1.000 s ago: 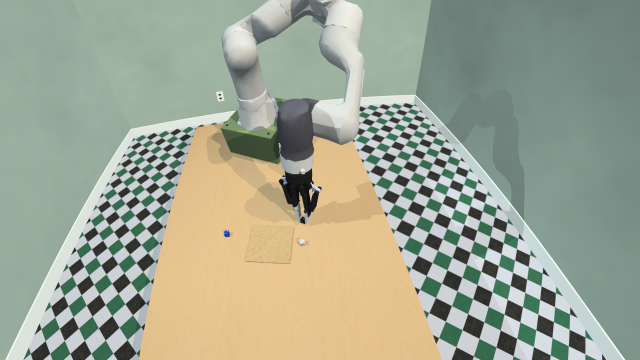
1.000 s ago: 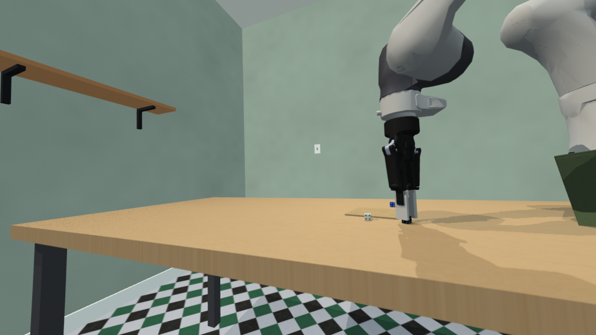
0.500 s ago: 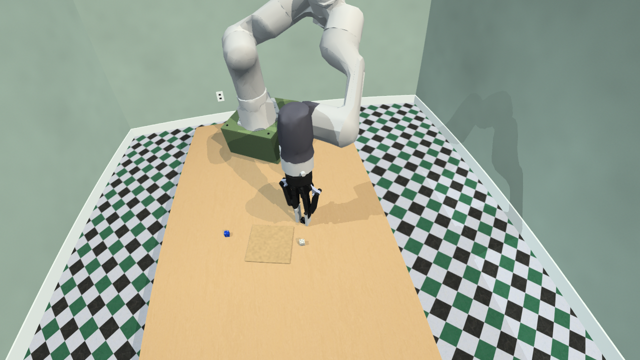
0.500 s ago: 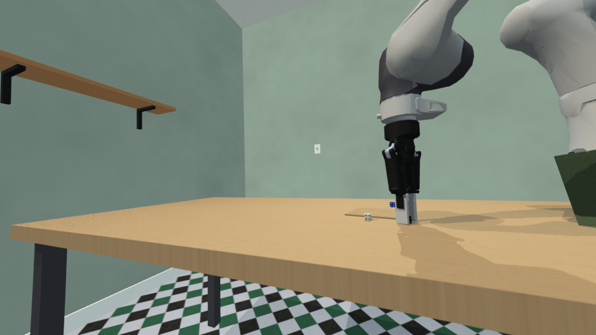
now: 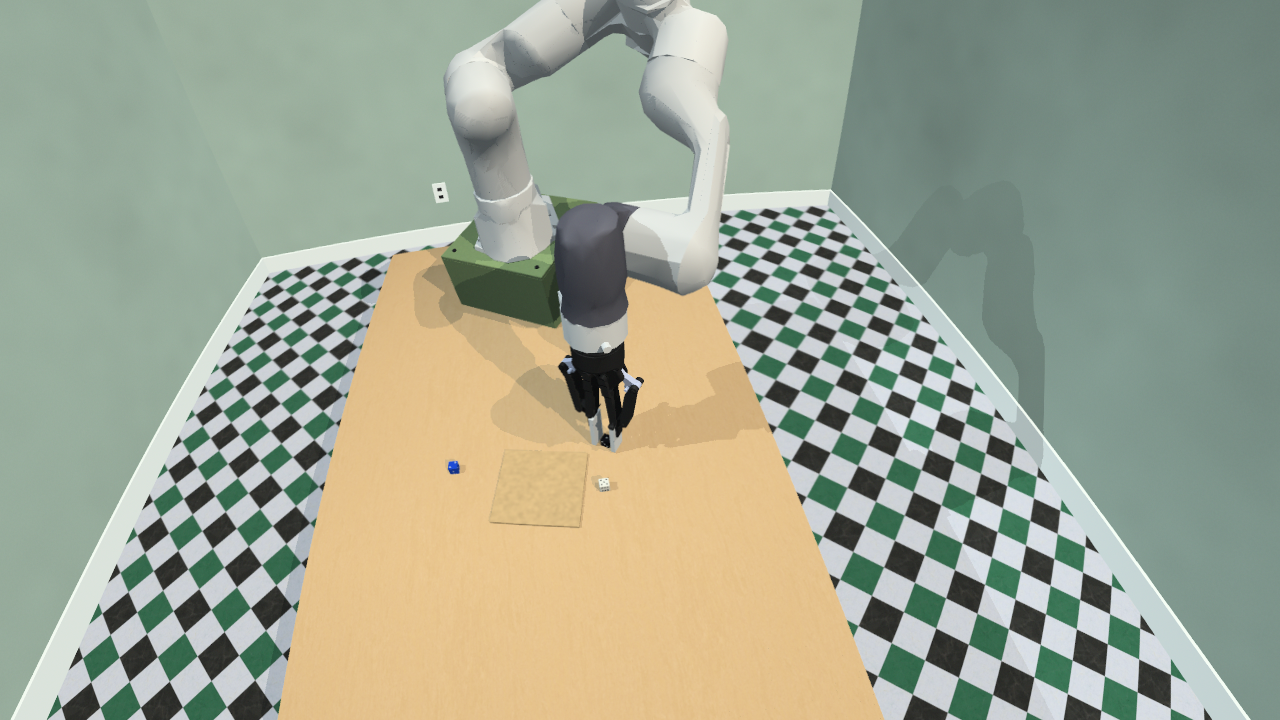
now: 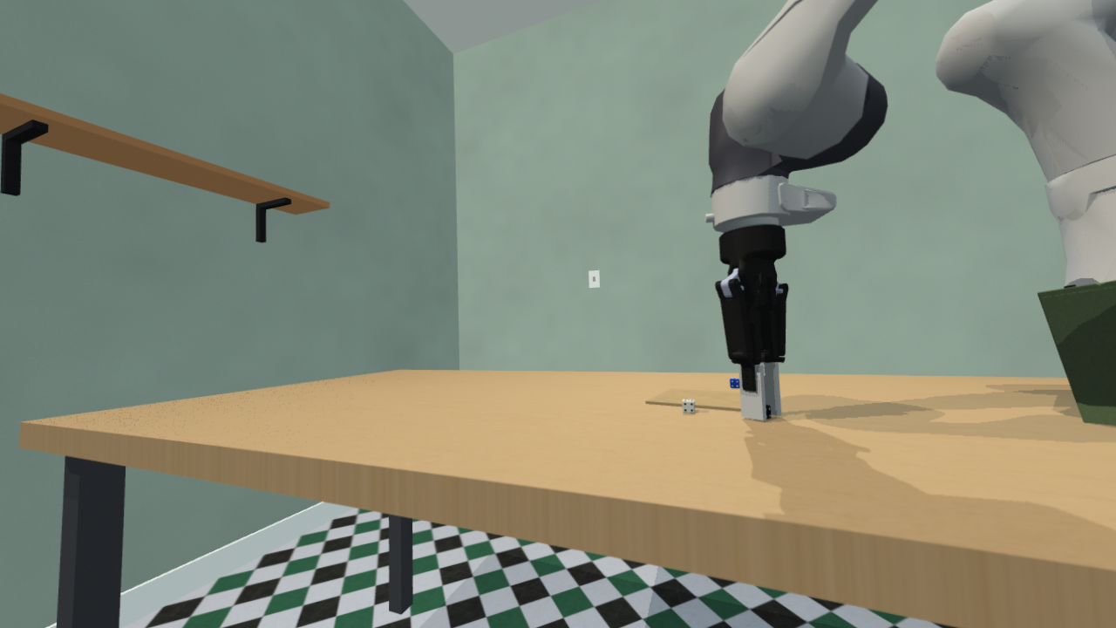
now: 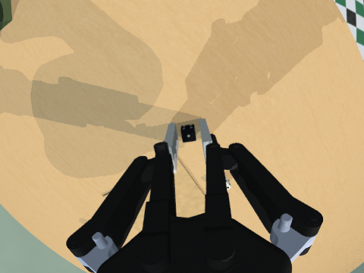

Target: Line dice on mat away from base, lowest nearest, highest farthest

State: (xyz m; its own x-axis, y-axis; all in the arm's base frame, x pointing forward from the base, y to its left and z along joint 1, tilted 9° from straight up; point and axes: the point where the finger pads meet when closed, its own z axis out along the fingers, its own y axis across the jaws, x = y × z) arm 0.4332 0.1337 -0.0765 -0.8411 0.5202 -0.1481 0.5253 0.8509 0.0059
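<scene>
My hand is 3 cm above the black die. The rest, counted from my hand: blue die 26 cm to the right, 3 cm below, 3 cm ahead; then tan mat 11 cm to the right, 8 cm ahead, 3 cm below; then white die 9 cm ahead, 3 cm below, 1 cm to the right.
</scene>
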